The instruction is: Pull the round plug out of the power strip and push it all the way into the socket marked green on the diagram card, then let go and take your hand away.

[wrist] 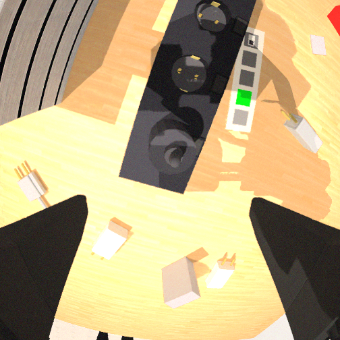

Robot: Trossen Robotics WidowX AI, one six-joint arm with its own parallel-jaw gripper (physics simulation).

gripper: 170, 206
diagram card: 246, 74
white plug: 112, 236
power strip: 197, 45
